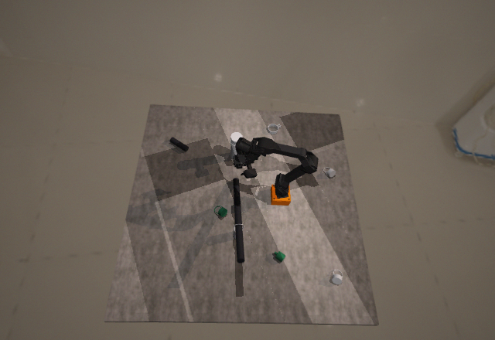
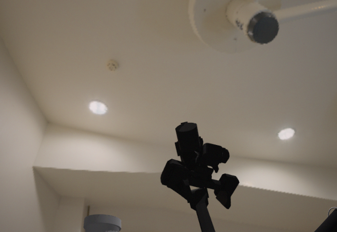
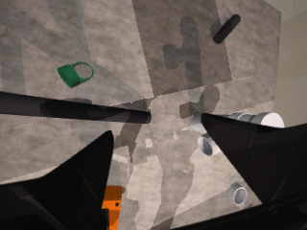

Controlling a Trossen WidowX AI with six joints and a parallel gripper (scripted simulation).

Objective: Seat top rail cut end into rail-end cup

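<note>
My gripper tip is now 150 mm to the left of the pale rail-end cup, 80 mm above it and 40 mm past it. From my gripper tip the other things lie so: short black cylinder: 330 mm to the right, 310 mm ahead, 210 mm below.
</note>
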